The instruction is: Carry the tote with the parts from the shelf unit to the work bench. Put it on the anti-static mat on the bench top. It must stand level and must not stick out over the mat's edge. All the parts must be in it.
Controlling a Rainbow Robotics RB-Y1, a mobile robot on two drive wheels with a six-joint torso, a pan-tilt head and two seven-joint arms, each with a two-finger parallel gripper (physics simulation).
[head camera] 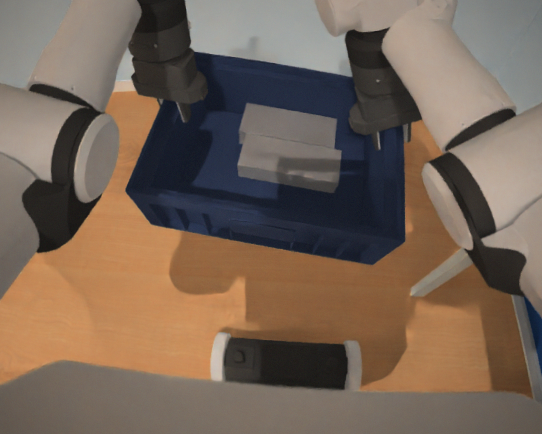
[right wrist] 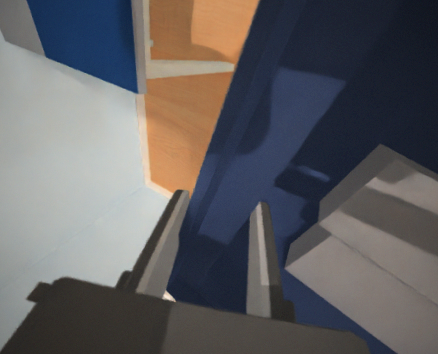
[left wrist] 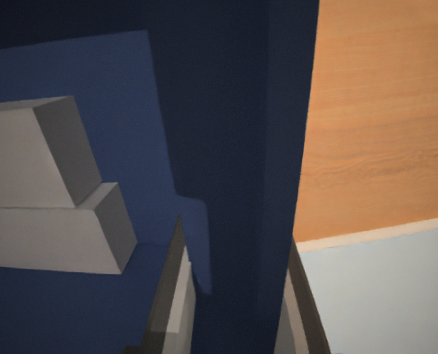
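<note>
A dark blue tote hangs over the wooden floor, turned slightly in the head view. Two grey blocks lie side by side on its bottom: the nearer one and the farther one. My left gripper is shut on the tote's left wall, one finger inside and one outside. My right gripper is shut on the right wall in the same way. I cannot tell for certain whether the bench and mat show.
A blue surface with a pale edge stands at the right in the head view and upper left in the right wrist view. A pale leg slants from that side. My black base is at the bottom of the head view.
</note>
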